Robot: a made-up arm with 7 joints. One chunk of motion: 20 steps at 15 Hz.
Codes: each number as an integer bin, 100 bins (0 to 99) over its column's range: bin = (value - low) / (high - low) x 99, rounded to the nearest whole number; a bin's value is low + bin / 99 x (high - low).
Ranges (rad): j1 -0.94..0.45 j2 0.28..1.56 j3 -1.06..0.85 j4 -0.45..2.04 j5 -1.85..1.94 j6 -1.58..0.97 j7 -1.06..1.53
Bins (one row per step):
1: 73 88 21 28 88 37 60
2: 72 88 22 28 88 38 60
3: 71 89 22 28 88 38 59
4: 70 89 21 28 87 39 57
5: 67 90 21 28 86 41 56
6: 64 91 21 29 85 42 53
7: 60 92 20 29 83 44 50
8: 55 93 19 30 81 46 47
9: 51 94 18 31 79 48 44
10: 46 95 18 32 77 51 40
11: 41 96 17 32 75 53 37
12: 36 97 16 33 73 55 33
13: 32 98 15 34 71 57 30
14: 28 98 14 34 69 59 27
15: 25 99 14 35 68 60 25
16: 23 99 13 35 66 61 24
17: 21 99 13 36 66 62 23
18: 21 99 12 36 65 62 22
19: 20 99 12 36 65 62 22
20: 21 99 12 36 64 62 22
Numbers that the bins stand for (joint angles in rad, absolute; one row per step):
1: 0.0849 1.4178 -0.6548 0.2542 1.5189 -0.6270 0.5097
2: 0.0709 1.4178 -0.6356 0.2542 1.5189 -0.6012 0.5097
3: 0.0569 1.4307 -0.6356 0.2542 1.5189 -0.6012 0.4835
4: 0.0428 1.4307 -0.6548 0.2542 1.4806 -0.5755 0.4312
5: 0.0007 1.4436 -0.6548 0.2542 1.4423 -0.5239 0.4051
6: -0.0414 1.4566 -0.6548 0.2794 1.4040 -0.4982 0.3266
7: -0.0976 1.4695 -0.6741 0.2794 1.3275 -0.4467 0.2481
8: -0.1678 1.4824 -0.6934 0.3045 1.2509 -0.3952 0.1696
9: -0.2239 1.4954 -0.7127 0.3297 1.1743 -0.3436 0.0911
10: -0.2941 1.5083 -0.7127 0.3548 1.0978 -0.2664 -0.0135
11: -0.3643 1.5212 -0.7320 0.3548 1.0212 -0.2148 -0.0920
12: -0.4345 1.5341 -0.7513 0.3800 0.9446 -0.1633 -0.1967
13: -0.4907 1.5471 -0.7706 0.4052 0.8681 -0.1118 -0.2752
14: -0.5469 1.5471 -0.7899 0.4052 0.7915 -0.0603 -0.3536
15: -0.5890 1.5600 -0.7899 0.4303 0.7532 -0.0345 -0.4060
16: -0.6171 1.5600 -0.8092 0.4303 0.6767 -0.0088 -0.4321
17: -0.6452 1.5600 -0.8092 0.4555 0.6767 0.0170 -0.4583
18: -0.6452 1.5600 -0.8285 0.4555 0.6384 0.0170 -0.4844
19: -0.6592 1.5600 -0.8285 0.4555 0.6384 0.0170 -0.4844
20: -0.6452 1.5600 -0.8285 0.4555 0.6001 0.0170 -0.4844

